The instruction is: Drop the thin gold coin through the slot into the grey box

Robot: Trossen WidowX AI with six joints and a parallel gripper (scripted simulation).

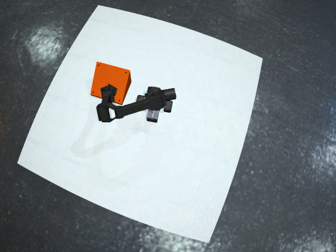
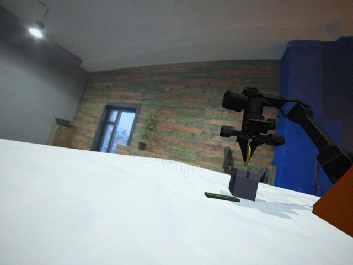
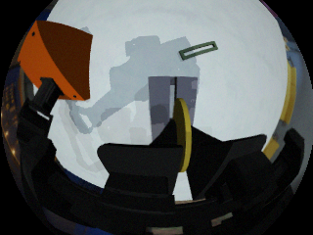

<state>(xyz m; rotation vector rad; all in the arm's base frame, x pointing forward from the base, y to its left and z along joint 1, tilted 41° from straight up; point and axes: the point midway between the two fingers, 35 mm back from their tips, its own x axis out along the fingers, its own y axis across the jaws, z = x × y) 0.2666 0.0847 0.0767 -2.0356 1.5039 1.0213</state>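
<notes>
My gripper tip is now 20 mm below the gold coin.
</notes>
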